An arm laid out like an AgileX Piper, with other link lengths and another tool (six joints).
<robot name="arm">
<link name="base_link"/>
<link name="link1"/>
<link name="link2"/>
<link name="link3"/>
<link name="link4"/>
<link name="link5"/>
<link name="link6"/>
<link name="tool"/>
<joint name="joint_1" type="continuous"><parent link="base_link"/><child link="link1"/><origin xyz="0 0 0.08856" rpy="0 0 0"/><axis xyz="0 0 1"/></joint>
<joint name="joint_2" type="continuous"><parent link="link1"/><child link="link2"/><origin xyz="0 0 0" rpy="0 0 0"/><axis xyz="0 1 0"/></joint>
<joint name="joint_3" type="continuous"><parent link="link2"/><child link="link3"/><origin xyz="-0.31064 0 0.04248" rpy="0 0 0"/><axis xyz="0 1 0"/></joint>
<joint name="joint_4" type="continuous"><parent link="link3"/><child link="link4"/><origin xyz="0.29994 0 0.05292" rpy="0 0 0"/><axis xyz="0.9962 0 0.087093"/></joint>
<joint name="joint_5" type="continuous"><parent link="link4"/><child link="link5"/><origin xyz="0 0 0" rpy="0 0 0"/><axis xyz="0 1 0"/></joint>
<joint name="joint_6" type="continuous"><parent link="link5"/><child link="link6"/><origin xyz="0.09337 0 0.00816" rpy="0 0 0"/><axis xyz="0.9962 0 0.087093"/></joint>
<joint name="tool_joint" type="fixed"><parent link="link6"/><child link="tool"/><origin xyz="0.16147 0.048 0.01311" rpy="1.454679 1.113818 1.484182"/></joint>
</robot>
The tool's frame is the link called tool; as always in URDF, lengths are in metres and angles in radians. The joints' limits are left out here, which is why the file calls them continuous.
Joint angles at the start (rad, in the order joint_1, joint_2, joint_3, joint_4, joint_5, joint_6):
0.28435 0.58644 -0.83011 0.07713 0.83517 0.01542
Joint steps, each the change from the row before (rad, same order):
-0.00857 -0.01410 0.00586 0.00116 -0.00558 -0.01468
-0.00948 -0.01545 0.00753 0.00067 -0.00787 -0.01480
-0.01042 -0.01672 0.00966 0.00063 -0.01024 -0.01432
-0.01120 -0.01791 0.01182 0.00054 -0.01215 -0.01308
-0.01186 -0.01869 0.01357 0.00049 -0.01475 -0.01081
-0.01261 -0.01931 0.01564 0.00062 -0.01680 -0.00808
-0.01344 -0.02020 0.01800 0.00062 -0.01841 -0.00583
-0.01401 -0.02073 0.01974 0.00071 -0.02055 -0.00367
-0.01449 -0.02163 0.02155 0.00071 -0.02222 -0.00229
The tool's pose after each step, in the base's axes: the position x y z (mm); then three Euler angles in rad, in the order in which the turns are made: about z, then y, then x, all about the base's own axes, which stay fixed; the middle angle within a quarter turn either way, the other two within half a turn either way. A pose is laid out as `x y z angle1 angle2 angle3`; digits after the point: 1 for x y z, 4 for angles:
235.8 131.9 301.3 3.0395 0.9434 -2.5867
234.5 129.0 302.7 3.0263 0.9614 -2.5833
233.4 125.9 304.0 3.0138 0.9812 -2.5798
232.4 122.5 304.9 3.0029 1.0024 -2.5766
231.6 119.1 305.7 2.9939 1.0254 -2.5728
231.1 115.6 306.3 2.9881 1.0493 -2.5692
230.7 111.9 306.3 2.9857 1.0740 -2.5670
230.6 108.1 306.1 2.9857 1.0998 -2.5647
230.5 104.3 305.7 2.9871 1.1266 -2.5627

